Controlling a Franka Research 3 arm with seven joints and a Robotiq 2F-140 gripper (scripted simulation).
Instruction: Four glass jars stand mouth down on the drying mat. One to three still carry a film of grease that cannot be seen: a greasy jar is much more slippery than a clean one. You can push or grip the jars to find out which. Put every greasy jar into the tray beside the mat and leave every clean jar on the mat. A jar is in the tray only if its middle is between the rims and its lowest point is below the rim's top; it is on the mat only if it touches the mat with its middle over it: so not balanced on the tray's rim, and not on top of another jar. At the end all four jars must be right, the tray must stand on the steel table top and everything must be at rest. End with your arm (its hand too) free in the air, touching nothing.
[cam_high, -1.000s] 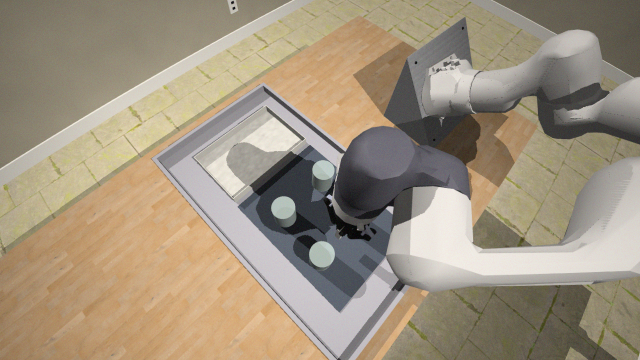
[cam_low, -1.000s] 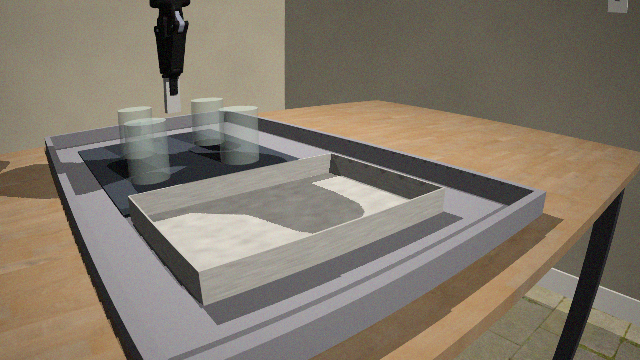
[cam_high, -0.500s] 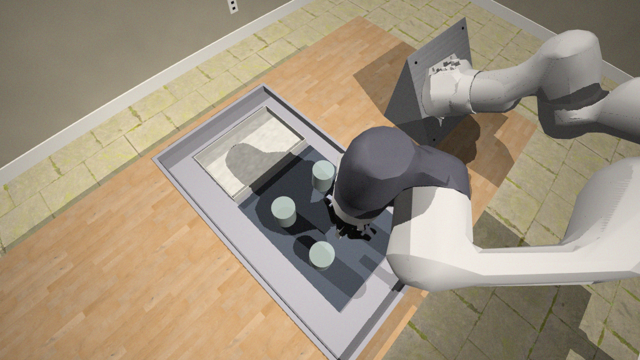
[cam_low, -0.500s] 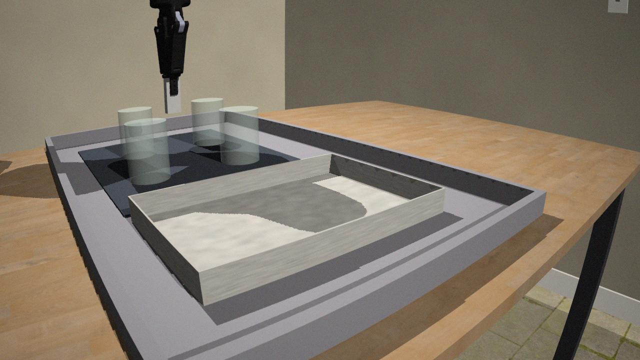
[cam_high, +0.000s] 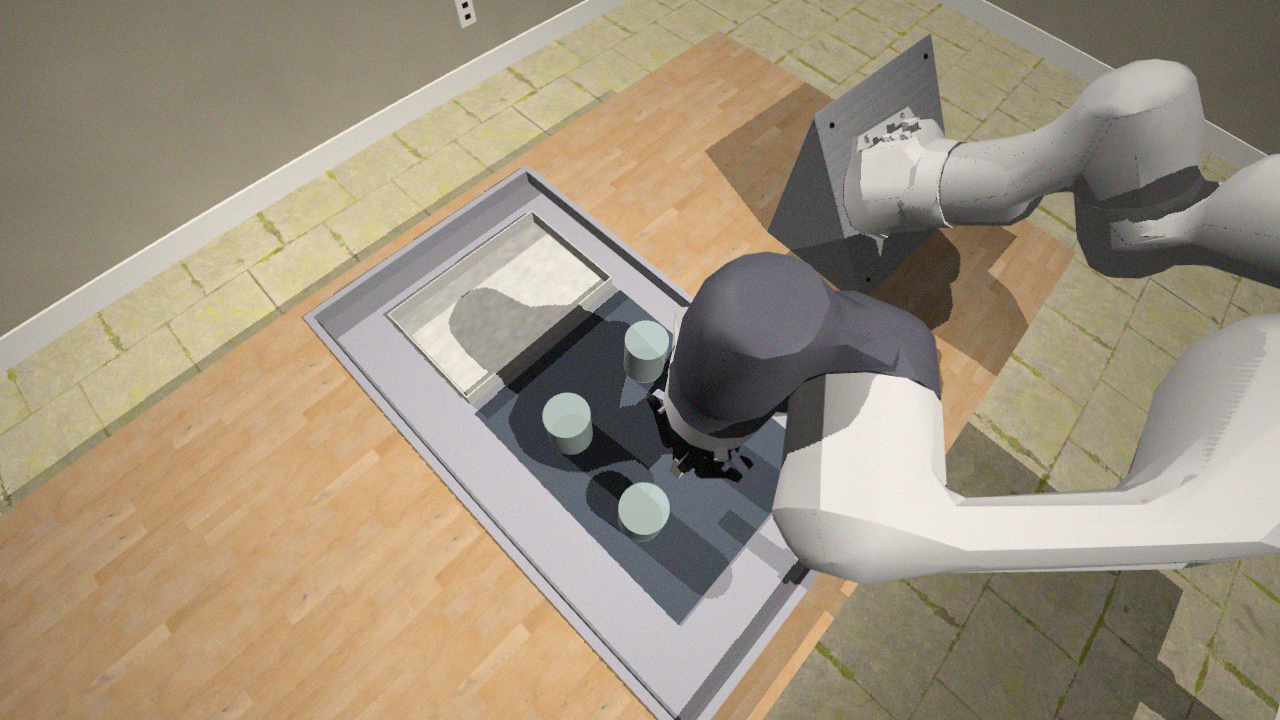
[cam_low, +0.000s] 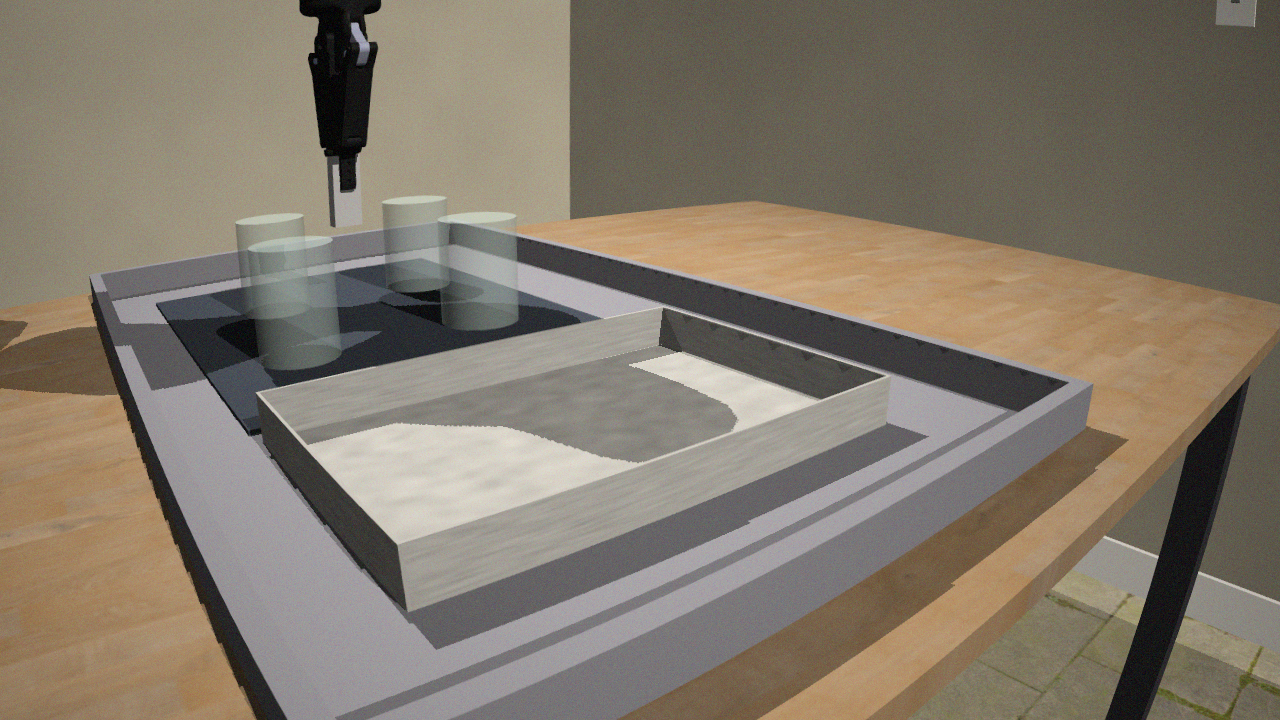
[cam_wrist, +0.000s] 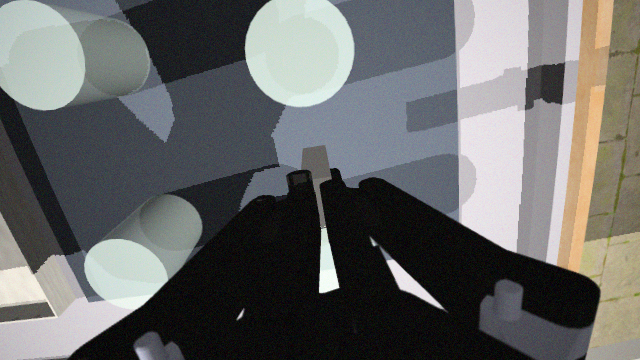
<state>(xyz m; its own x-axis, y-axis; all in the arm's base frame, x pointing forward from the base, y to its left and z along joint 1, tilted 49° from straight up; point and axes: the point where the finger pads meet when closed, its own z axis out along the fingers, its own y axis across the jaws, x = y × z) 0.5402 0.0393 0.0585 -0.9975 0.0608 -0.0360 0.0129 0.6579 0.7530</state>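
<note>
My gripper is now 18 cm to the left of the steel table top, 11 cm above it and 1 cm past it. Round my hand: dark drying mat (10 cm below, 7 cm to the right, 2 cm behind); then tray (39 cm to the right, 10 cm below, 2 cm behind).
</note>
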